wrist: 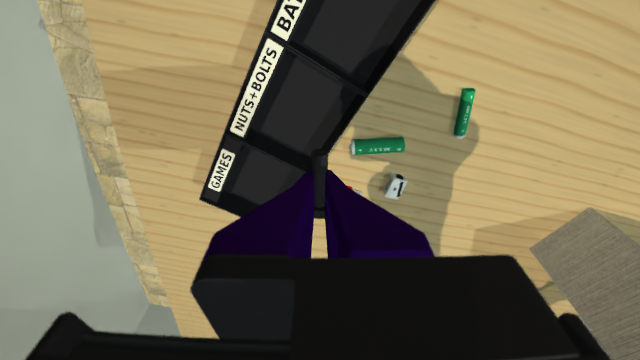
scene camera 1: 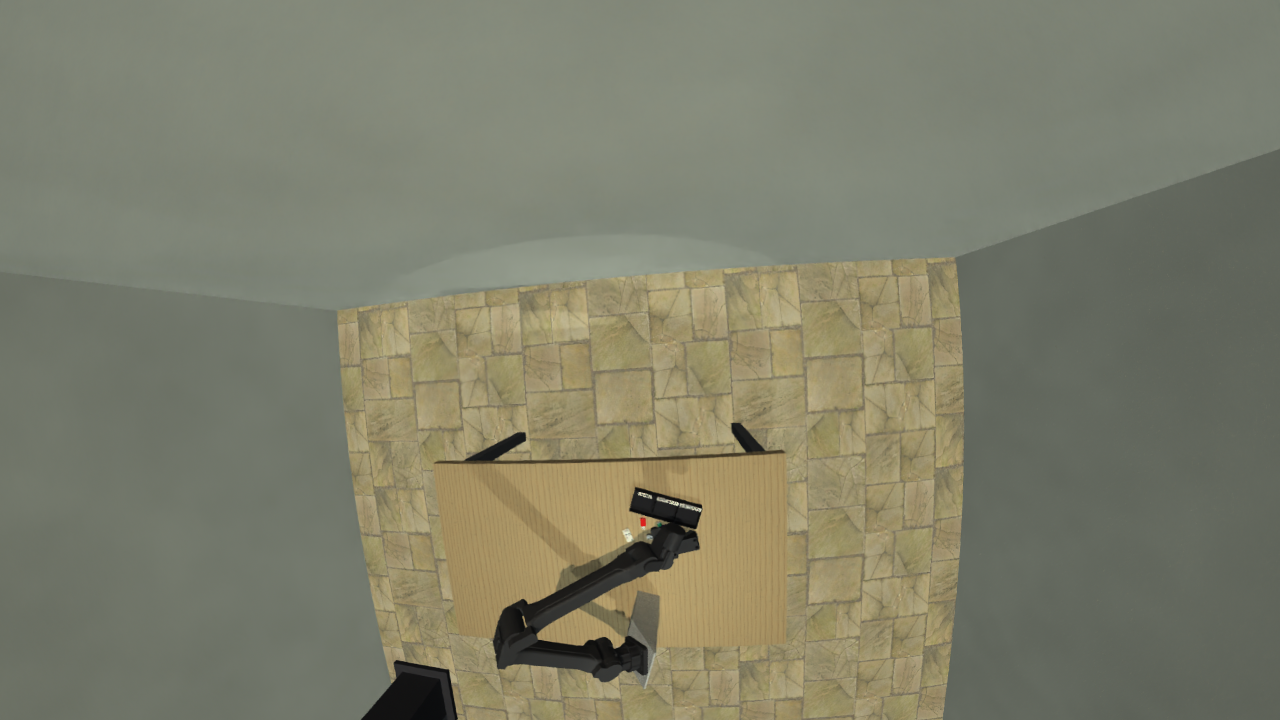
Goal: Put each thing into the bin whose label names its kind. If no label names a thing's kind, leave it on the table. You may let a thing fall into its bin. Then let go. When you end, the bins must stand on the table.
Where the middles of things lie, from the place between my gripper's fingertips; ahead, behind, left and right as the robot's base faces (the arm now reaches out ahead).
Labels:
I see my gripper 2 cm short of the joined black bins (scene camera 1: 644, 502) and 9 cm above it. Also, from my hand: dark bolt (wrist: 319, 157) (right at my hand).

